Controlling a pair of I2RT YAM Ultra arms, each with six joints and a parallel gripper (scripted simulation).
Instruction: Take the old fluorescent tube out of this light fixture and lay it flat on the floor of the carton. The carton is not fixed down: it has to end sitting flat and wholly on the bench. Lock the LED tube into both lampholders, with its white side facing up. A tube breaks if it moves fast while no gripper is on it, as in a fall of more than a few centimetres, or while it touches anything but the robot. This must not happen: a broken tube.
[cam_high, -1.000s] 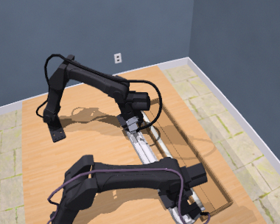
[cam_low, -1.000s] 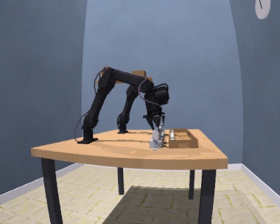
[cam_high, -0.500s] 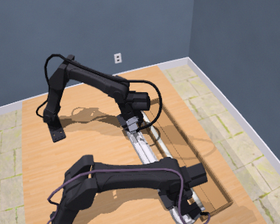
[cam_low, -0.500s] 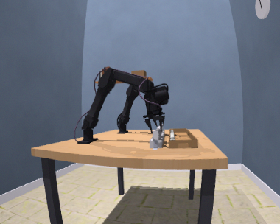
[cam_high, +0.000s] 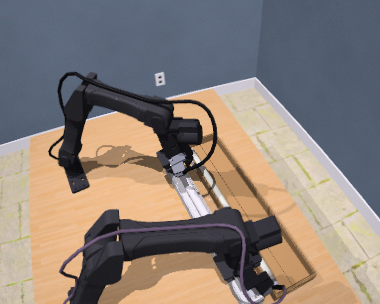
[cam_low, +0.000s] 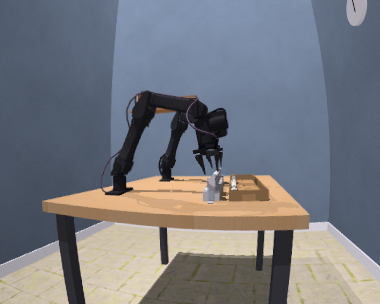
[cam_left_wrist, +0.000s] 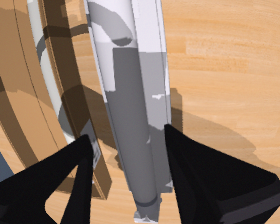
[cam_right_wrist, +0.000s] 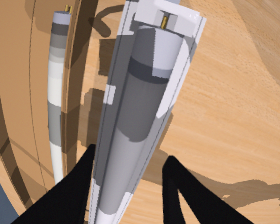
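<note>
Right now my right hand is 80 mm to the left of the lampholder, 30 mm above it and 20 mm short of it. From my right hand the other things lie so: light fixture (220 mm to the left, 50 mm below, 20 mm behind); then LED tube (220 mm to the left, 30 mm below, 20 mm behind); then old fluorescent tube (240 mm to the left, 80 mm below, 60 mm ahead).
Right now my left hand is 30 mm short of the LED tube, 170 mm to the left of it and 30 mm above it. From my left hand the other things lie so: light fixture: 30 mm ahead, 170 mm to the right, 50 mm below; then old fluorescent tube: 110 mm ahead, 150 mm to the right, 80 mm below; then brown carton: 160 mm ahead, 140 mm to the right, 80 mm below.
</note>
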